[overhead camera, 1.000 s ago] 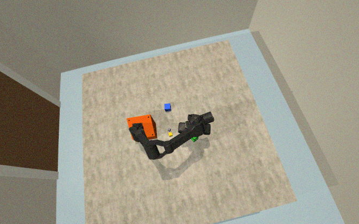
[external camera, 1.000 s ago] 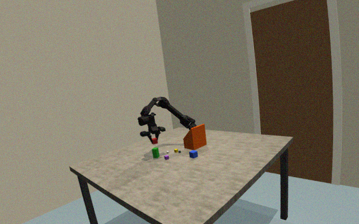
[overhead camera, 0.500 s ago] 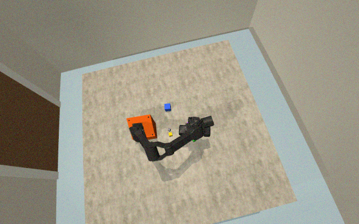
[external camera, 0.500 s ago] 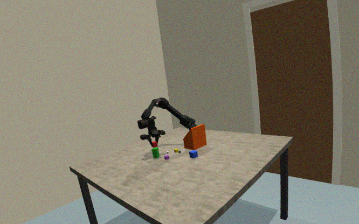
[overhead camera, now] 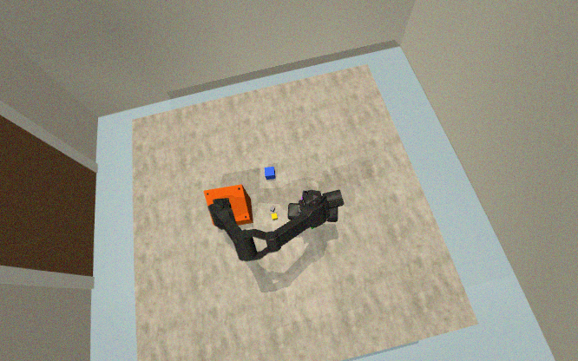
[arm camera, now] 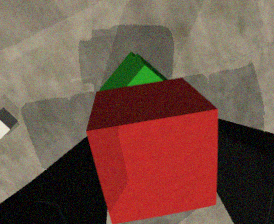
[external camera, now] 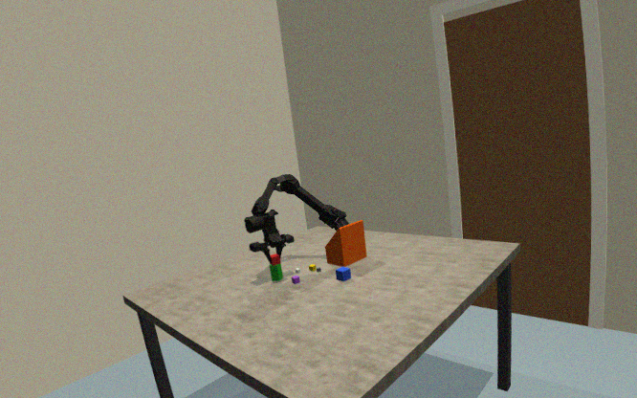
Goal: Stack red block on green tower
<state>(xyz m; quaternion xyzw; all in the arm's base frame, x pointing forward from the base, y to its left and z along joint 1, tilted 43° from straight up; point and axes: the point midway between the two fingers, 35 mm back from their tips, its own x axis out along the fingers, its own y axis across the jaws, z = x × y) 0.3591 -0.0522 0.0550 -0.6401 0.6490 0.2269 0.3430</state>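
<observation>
The red block is 1 cm above my gripper tip. Also, from my gripper tip: purple cube 3 cm behind, 10 cm to the left, 7 cm below; yellow cube 16 cm behind, 4 cm to the left, 7 cm below; blue cube 17 cm behind, 25 cm to the left, 6 cm below.
</observation>
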